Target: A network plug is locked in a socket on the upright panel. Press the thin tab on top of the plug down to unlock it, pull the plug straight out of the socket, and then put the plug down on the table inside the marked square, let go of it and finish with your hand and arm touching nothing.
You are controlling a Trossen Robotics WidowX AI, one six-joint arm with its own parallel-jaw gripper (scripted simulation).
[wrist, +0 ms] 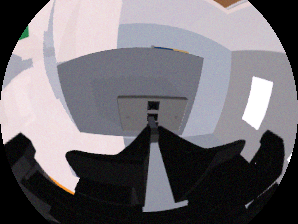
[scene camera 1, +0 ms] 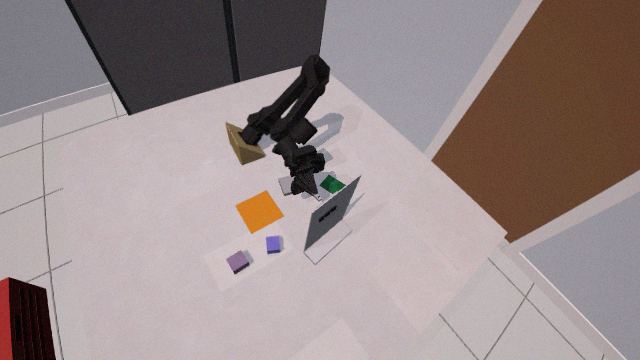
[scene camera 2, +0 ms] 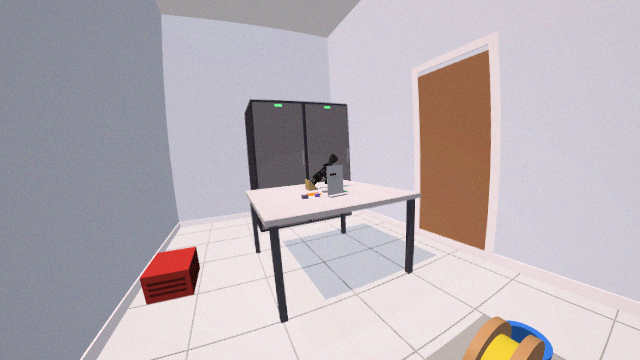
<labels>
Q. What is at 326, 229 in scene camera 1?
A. An upright panel.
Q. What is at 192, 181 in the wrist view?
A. The gripper.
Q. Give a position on an orange square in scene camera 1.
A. At 259, 211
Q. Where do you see an upright panel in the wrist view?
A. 112, 93
</labels>
